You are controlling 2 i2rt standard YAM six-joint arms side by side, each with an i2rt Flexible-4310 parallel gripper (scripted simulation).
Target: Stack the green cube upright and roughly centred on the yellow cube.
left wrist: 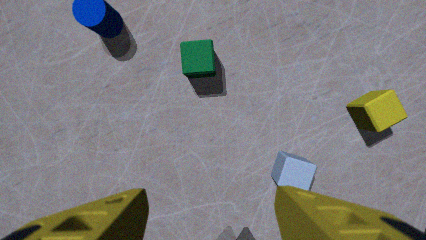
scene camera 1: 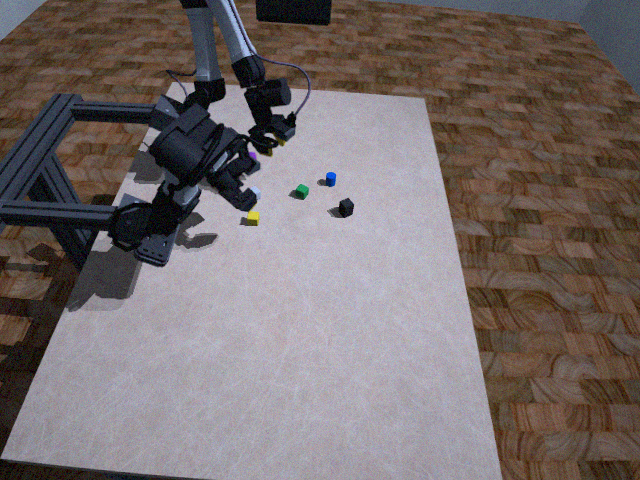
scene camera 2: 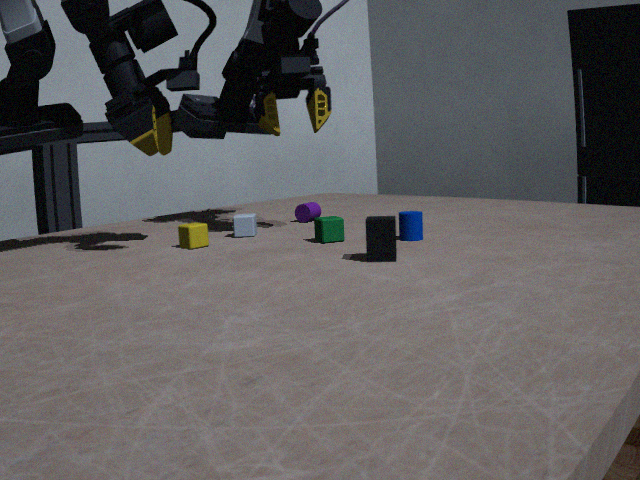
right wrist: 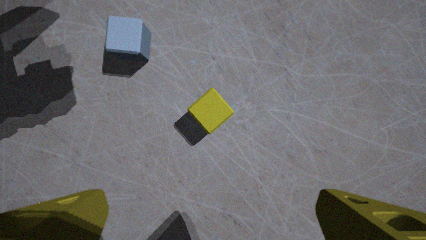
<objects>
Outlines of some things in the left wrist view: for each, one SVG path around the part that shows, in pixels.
My left gripper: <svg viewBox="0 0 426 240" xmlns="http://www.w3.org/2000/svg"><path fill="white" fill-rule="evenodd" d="M147 193L144 188L130 189L54 213L23 225L1 240L143 240L149 215ZM276 189L274 209L282 240L426 240L425 233L387 212L294 186L278 186Z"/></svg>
A green cube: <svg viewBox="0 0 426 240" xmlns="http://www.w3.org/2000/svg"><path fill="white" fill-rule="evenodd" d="M211 39L180 43L182 73L187 78L214 77L216 75L214 46Z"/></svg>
A yellow cube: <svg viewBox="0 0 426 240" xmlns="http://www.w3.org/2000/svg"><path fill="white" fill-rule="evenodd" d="M394 90L370 91L347 104L346 107L358 129L381 133L407 118L408 115Z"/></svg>
</objects>
